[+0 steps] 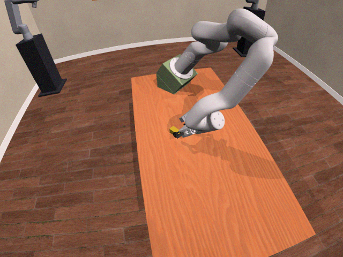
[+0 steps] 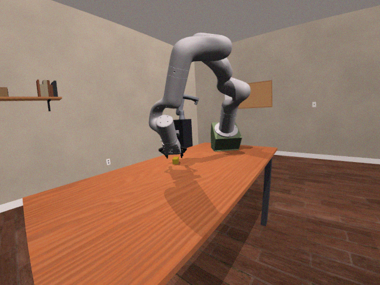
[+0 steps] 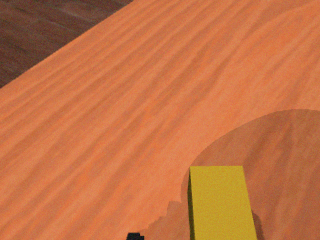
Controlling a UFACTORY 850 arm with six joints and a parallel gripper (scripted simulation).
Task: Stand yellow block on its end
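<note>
Right now my hand is 4 cm above the yellow block, 3 cm past it and 2 cm to the left of it.
</note>
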